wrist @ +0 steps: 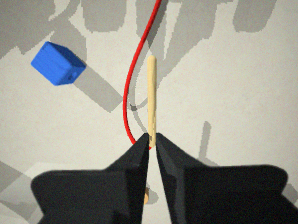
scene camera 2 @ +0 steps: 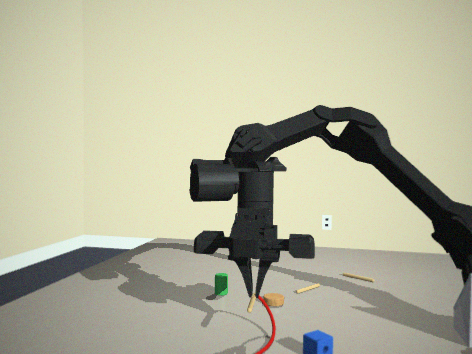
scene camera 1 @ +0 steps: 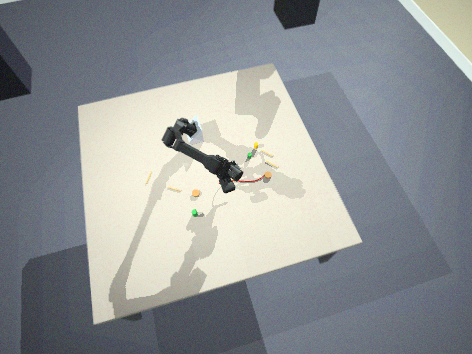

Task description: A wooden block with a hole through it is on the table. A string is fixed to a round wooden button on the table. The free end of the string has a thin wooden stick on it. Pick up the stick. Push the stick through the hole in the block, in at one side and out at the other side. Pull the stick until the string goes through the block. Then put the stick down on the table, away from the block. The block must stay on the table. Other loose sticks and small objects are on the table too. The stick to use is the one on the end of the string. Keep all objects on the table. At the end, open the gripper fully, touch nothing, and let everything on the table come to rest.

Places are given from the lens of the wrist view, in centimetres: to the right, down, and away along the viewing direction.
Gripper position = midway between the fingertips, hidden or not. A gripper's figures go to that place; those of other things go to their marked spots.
my gripper point(wrist: 152, 137): 0, 2, 11
wooden stick point(wrist: 151, 61): 0, -4, 8
